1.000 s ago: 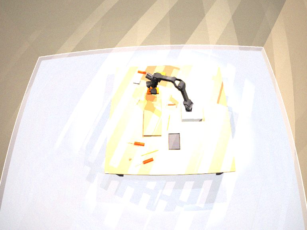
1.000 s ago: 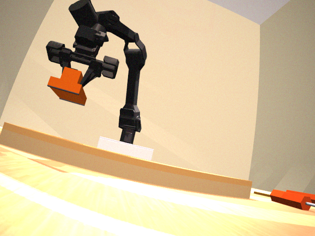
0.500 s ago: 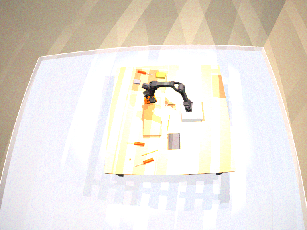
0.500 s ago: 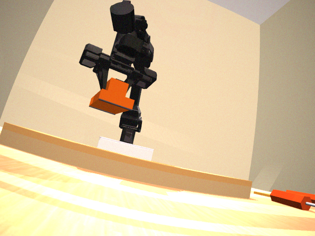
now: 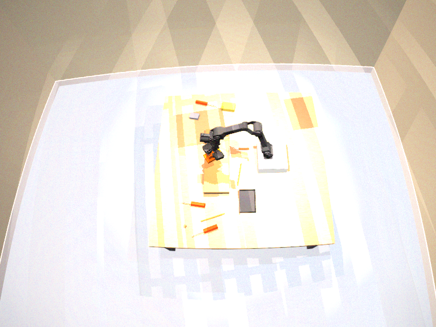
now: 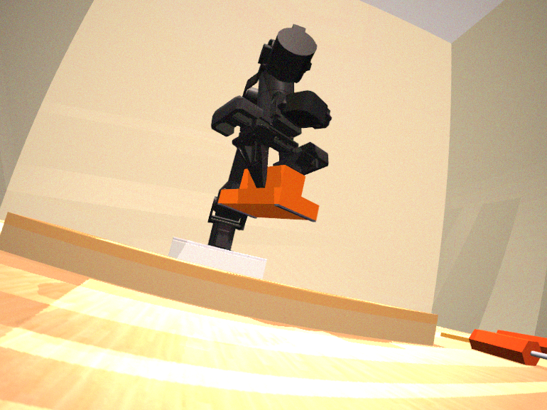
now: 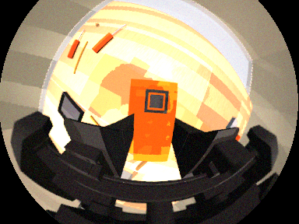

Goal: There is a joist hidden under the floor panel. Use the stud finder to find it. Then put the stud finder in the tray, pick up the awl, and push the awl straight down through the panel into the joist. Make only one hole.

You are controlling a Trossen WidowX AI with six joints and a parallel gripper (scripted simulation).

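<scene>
Now: the dark grey tray 250 mm behind my gripper tip, 290 mm to the left of it and 140 mm below it. Also, from my gripper tip: square indicator (20 mm ahead, 10 mm to the left, 30 mm above); then grey block (180 mm ahead, 430 mm to the right, 140 mm below); then stud finder (10 mm ahead, 20 mm above).
</scene>
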